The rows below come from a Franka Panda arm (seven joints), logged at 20 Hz.
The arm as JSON. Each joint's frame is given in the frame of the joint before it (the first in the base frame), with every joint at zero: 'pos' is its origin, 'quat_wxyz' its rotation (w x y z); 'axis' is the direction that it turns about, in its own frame. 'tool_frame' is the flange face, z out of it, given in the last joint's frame.
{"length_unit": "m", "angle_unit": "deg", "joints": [
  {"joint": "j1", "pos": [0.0, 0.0, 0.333], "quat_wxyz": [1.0, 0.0, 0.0, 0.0], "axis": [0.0, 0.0, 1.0]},
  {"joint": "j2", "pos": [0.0, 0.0, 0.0], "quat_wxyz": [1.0, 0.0, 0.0, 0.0], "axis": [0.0, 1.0, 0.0]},
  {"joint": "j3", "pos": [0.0, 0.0, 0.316], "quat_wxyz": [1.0, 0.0, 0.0, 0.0], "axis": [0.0, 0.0, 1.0]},
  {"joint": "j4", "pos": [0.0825, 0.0, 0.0], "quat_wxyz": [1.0, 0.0, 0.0, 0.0], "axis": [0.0, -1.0, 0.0]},
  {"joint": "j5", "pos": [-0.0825, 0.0, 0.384], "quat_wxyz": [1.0, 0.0, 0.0, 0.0], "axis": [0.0, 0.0, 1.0]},
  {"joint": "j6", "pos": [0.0, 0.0, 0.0], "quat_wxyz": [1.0, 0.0, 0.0, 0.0], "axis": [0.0, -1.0, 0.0]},
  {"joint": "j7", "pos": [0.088, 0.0, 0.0], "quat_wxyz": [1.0, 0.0, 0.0, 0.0], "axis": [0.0, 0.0, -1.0]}
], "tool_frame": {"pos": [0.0, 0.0, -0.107], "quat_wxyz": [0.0, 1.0, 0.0, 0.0]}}
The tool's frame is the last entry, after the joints.
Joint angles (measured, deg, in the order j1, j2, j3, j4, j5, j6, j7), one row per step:
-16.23, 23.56, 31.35, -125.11, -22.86, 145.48, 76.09
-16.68, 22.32, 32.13, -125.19, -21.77, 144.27, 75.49
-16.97, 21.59, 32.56, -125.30, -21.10, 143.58, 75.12
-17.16, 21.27, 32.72, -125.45, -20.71, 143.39, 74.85
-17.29, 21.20, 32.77, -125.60, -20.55, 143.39, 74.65
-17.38, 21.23, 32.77, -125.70, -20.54, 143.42, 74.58
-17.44, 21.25, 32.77, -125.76, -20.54, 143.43, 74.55
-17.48, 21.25, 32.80, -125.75, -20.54, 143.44, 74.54
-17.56, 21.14, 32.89, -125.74, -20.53, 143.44, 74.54
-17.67, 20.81, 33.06, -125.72, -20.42, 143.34, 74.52
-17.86, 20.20, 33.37, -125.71, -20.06, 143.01, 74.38
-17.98, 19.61, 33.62, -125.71, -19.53, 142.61, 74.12
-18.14, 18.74, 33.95, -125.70, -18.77, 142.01, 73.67
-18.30, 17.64, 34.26, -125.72, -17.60, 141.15, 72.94
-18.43, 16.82, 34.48, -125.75, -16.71, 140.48, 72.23
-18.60, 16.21, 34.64, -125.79, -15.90, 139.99, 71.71
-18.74, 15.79, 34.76, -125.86, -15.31, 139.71, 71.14
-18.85, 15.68, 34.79, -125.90, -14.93, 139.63, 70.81
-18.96, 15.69, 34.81, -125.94, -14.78, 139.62, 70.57
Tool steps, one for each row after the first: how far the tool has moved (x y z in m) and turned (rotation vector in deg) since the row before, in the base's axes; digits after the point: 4 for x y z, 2 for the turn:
-0.0007, 0.0010, 0.0094, -0.16, 0.16, -0.02
-0.0008, 0.0002, 0.0050, -0.09, 0.15, -0.05
-0.0006, -0.0007, 0.0017, 0.03, 0.10, -0.05
-0.0006, -0.0008, -0.0003, 0.04, 0.12, 0.02
-0.0004, -0.0008, -0.0008, 0.00, 0.10, -0.01
-0.0003, -0.0006, -0.0005, 0.00, 0.07, -0.02
0.0001, -0.0001, 0.0001, 0.02, -0.02, 0.00
0.0002, 0.0000, 0.0011, 0.01, -0.12, -0.01
0.0004, 0.0003, 0.0030, -0.03, -0.23, -0.02
0.0002, 0.0005, 0.0051, -0.05, -0.23, -0.05
-0.0001, 0.0005, 0.0046, -0.01, -0.08, -0.05
-0.0001, 0.0006, 0.0067, -0.05, -0.12, 0.00
-0.0005, 0.0001, 0.0079, -0.02, 0.05, -0.05
-0.0006, -0.0001, 0.0057, -0.02, 0.09, 0.10
-0.0004, -0.0007, 0.0041, 0.08, 0.12, -0.11
-0.0004, -0.0006, 0.0026, 0.09, 0.08, 0.11
-0.0001, -0.0009, 0.0005, 0.15, 0.11, -0.03
0.0000, -0.0009, -0.0003, 0.08, 0.10, 0.04

